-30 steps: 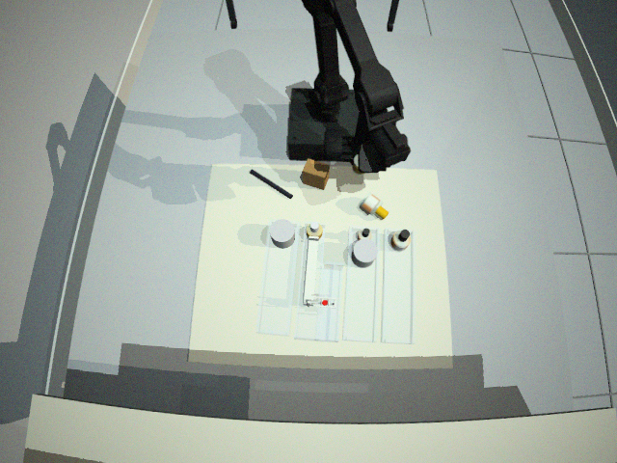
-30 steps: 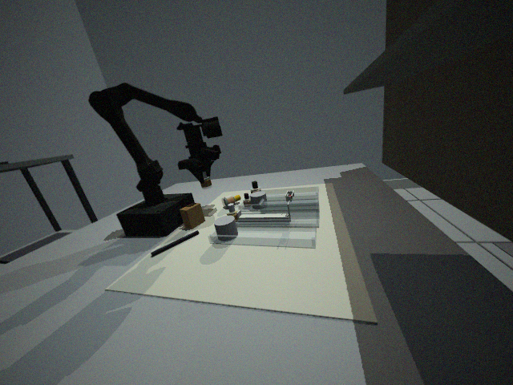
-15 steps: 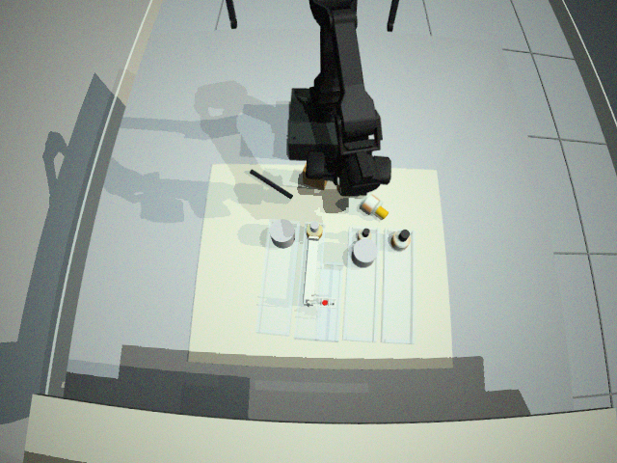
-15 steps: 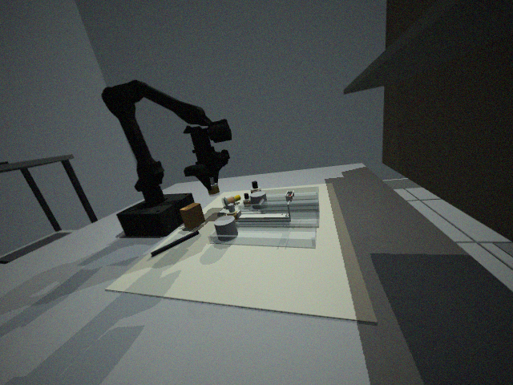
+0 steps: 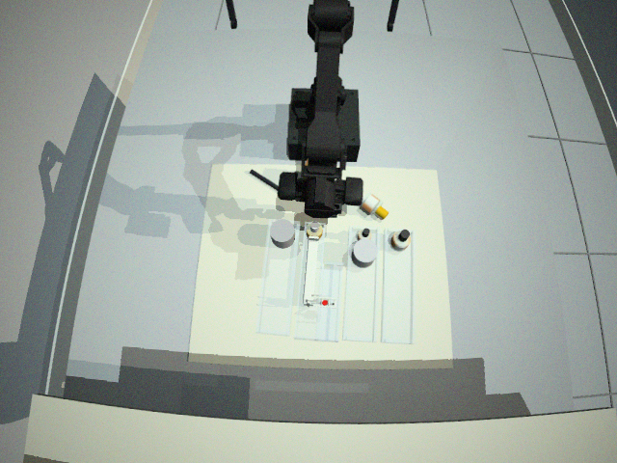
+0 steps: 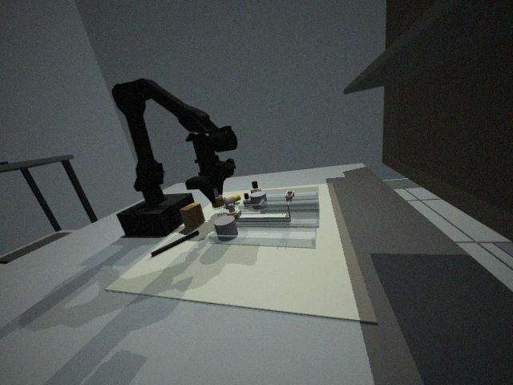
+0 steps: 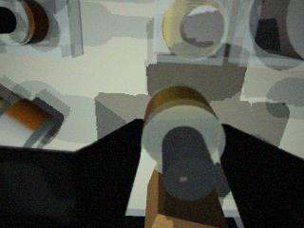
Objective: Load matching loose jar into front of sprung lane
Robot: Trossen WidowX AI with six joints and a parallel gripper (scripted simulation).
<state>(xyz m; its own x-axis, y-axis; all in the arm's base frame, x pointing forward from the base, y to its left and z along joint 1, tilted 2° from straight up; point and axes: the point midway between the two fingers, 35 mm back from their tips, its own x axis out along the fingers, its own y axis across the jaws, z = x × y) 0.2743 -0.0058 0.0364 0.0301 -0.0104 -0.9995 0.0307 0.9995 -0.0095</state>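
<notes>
Now: gripper tip 11 cm past the cardboard box, 4 cm above it and 1 cm to the left of it. The rest, counted from my gripper tip: black rod: 13 cm to the right, 9 cm behind, 7 cm below; then red dot: 24 cm ahead, 2 cm to the left, 1 cm below; then sprung lane: 20 cm ahead, 6 cm below, 1 cm to the left.
</notes>
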